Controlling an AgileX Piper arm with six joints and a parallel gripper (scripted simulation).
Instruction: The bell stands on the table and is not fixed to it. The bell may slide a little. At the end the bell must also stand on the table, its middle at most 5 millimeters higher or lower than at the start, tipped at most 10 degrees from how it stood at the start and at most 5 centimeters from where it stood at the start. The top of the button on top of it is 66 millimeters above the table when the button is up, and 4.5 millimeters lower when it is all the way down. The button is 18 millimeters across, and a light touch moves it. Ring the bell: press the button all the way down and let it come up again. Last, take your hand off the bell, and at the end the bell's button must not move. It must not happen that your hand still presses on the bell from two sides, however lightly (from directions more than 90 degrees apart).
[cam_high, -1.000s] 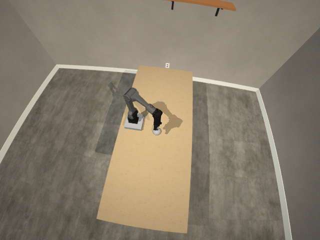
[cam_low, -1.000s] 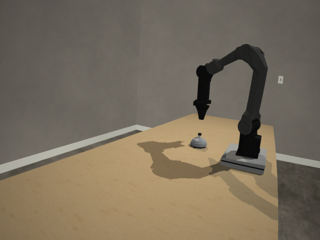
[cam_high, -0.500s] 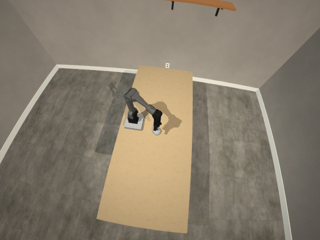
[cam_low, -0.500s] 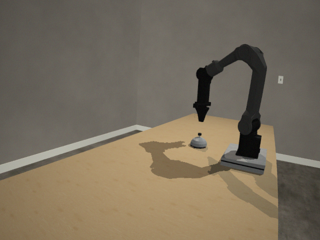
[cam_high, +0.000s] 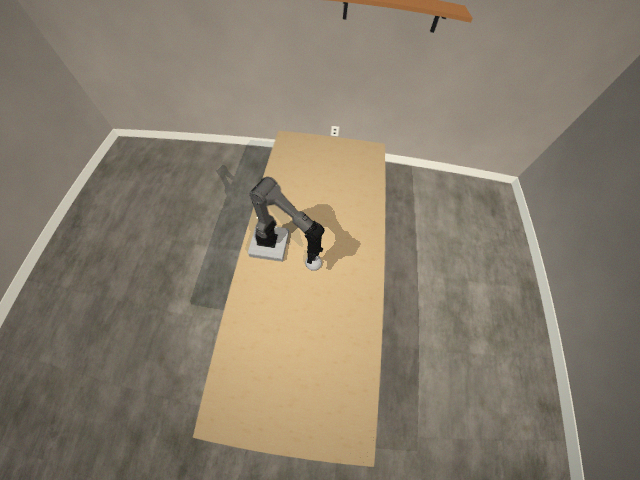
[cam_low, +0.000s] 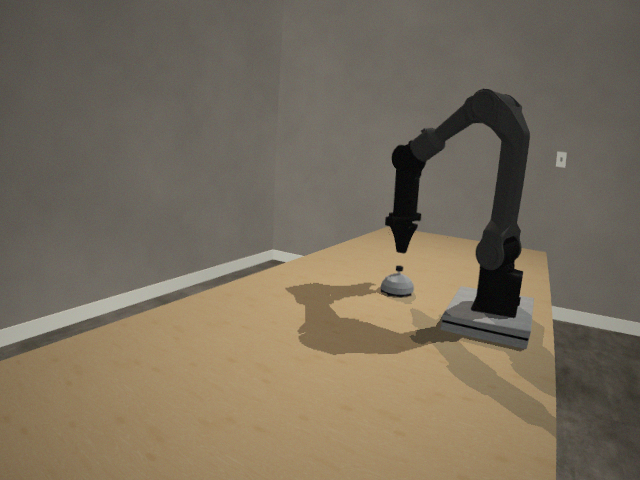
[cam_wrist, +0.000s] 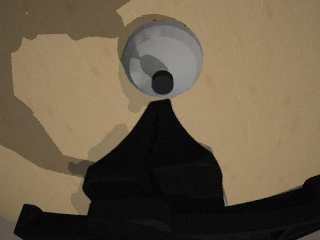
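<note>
My gripper is now 50 mm above the black button. Also, from my hand: bell: 70 mm below.
</note>
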